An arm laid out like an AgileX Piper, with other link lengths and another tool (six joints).
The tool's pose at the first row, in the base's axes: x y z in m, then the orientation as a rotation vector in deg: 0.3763, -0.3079, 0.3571, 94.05, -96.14, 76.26
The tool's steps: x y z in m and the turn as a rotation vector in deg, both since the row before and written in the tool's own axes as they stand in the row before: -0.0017, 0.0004, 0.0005, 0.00, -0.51, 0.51; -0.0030, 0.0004, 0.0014, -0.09, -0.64, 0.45; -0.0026, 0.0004, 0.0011, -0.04, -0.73, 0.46; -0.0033, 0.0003, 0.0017, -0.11, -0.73, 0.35; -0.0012, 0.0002, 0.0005, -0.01, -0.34, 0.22; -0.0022, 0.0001, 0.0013, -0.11, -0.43, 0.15; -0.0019, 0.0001, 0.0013, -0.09, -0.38, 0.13; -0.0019, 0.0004, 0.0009, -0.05, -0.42, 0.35; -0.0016, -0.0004, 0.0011, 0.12, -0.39, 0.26; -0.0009, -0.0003, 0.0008, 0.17, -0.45, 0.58; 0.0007, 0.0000, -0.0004, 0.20, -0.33, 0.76; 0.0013, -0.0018, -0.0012, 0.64, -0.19, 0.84; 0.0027, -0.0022, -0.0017, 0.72, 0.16, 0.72; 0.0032, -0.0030, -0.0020, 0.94, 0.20, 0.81; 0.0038, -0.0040, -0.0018, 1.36, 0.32, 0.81
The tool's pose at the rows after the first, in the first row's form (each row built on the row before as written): 0.3764, -0.3075, 0.3553, 94.20, -96.96, 76.19; 0.3771, -0.3072, 0.3520, 94.46, -97.83, 75.91; 0.3776, -0.3068, 0.3492, 94.82, -98.74, 75.63; 0.3785, -0.3065, 0.3456, 95.21, -99.56, 75.22; 0.3787, -0.3063, 0.3443, 95.38, -99.99, 75.10; 0.3795, -0.3062, 0.3419, 95.62, -100.43, 74.78; 0.3802, -0.3062, 0.3397, 95.84, -100.82, 74.50; 0.3805, -0.3059, 0.3376, 95.97, -101.45, 74.34; 0.3816, -0.3058, 0.3359, 96.22, -101.90, 74.34; 0.3823, -0.3059, 0.3349, 96.34, -102.71, 74.49; 0.3820, -0.3060, 0.3356, 96.23, -103.63, 74.82; 0.3830, -0.3056, 0.3379, 96.16, -104.40, 75.76; 0.3838, -0.3056, 0.3417, 95.87, -104.82, 76.96; 0.3850, -0.3056, 0.3464, 95.58, -105.22, 78.47; 0.3869, -0.3059, 0.3519, 95.36, -105.38, 80.54
